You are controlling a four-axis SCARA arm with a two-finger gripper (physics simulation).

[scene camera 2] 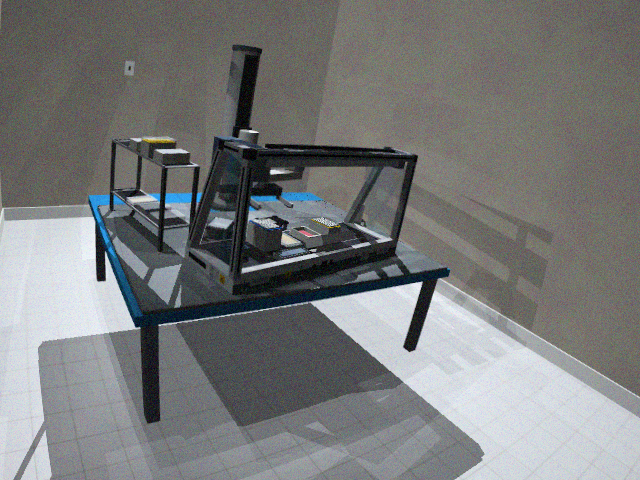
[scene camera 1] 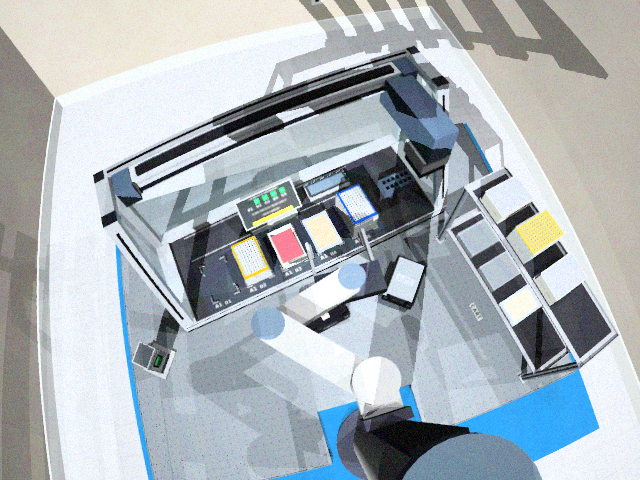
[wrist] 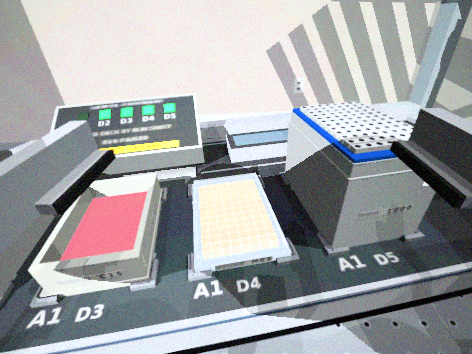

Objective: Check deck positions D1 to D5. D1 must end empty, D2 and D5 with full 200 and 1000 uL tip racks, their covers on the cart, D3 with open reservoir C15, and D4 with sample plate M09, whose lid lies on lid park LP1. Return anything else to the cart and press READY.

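Frame: origin at the arm's base, x down, y left, z ahead, level; millimetres.
Seen in the pictures: gripper, fingertip midpoint: [scene camera 2: 276, 206] [scene camera 1: 334, 236] [wrist: 248, 133].
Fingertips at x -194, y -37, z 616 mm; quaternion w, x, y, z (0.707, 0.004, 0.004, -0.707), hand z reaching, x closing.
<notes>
Pixels of each thing's top centre, then the offset from my fingertips to it. "spot": a spot on its surface instead.
- Sample plate M09, middle of its top: [wrist: 232, 207] [scene camera 1: 322, 230] dx +119, dy +18, dz +84 mm
- Open reservoir C15, middle of its top: [wrist: 106, 211] [scene camera 1: 286, 244] [scene camera 2: 306, 231] dx +102, dy +140, dz +61 mm
- blue-rimmed 1000 rack, middle of its top: [wrist: 357, 119] [scene camera 1: 356, 202] [scene camera 2: 265, 223] dx +36, dy -104, dz +107 mm
- pale top, surface spot: [scene camera 1: 405, 280] spot: dx +124, dy -189, dz -153 mm
- box with a green button, surface spot: [scene camera 1: 160, 360] spot: dx +100, dy +619, dz -211 mm
- yellow-topped rack, middle of its top: [scene camera 1: 542, 229] [scene camera 2: 159, 138] dx -239, dy -488, dz -230 mm
- cream plate, middle of its top: [scene camera 1: 522, 304] [scene camera 2: 142, 198] dx +65, dy -514, dz -358 mm
- status panel, surface spot: [wrist: 125, 127] [scene camera 1: 268, 205] spot: dx +67, dy +166, dz +196 mm
My open, empty gripper [scene camera 1: 336, 237] [wrist: 252, 150] spans the view above D4. Sample plate M09 [scene camera 1: 321, 230] [wrist: 235, 215], cream and lidless, sits in D4. Open reservoir C15 [scene camera 1: 286, 245] [scene camera 2: 306, 233] [wrist: 107, 225], with red content, is in D3. The blue-rimmed 1000 rack [scene camera 1: 356, 204] [scene camera 2: 266, 237] [wrist: 360, 200] is uncovered in D5. The yellow-rimmed rack [scene camera 1: 250, 258] [scene camera 2: 326, 222] is uncovered in D2. D1 shows bare corner brackets. A black stand with a pale top [scene camera 1: 405, 280] is right of the arm; its label is unreadable. The box with a green button [scene camera 1: 160, 360] is far left.
The cart [scene camera 1: 553, 328] at right holds white boxes [scene camera 1: 506, 196] [scene camera 1: 560, 279] and a yellow-topped rack [scene camera 1: 540, 232] above, clear covers [scene camera 1: 478, 240] [scene camera 1: 498, 268] and a cream plate [scene camera 1: 519, 304] below. The status panel [scene camera 1: 268, 204] [wrist: 125, 127] shows green D2–D5 lights. Enclosure posts flank the deck.
</notes>
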